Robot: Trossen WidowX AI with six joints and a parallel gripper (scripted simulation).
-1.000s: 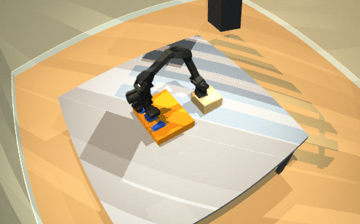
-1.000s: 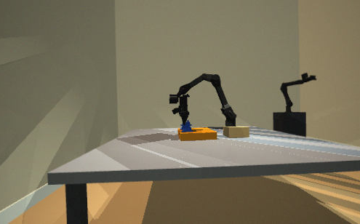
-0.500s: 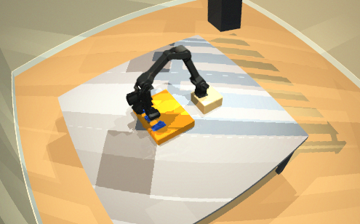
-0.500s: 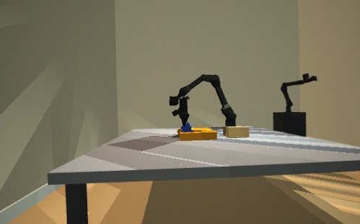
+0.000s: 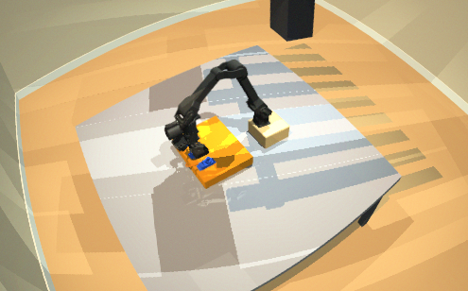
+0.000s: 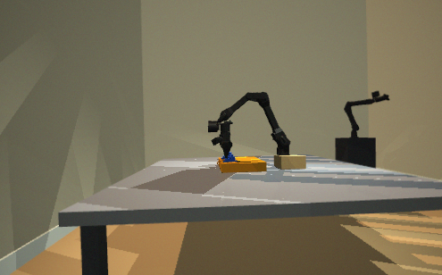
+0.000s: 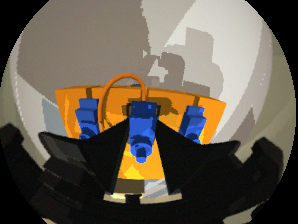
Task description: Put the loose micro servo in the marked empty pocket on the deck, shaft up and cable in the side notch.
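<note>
Now: gripper tip 120 mm past the orange deck, 20 mm to the left of it and 40 mm above it.
</note>
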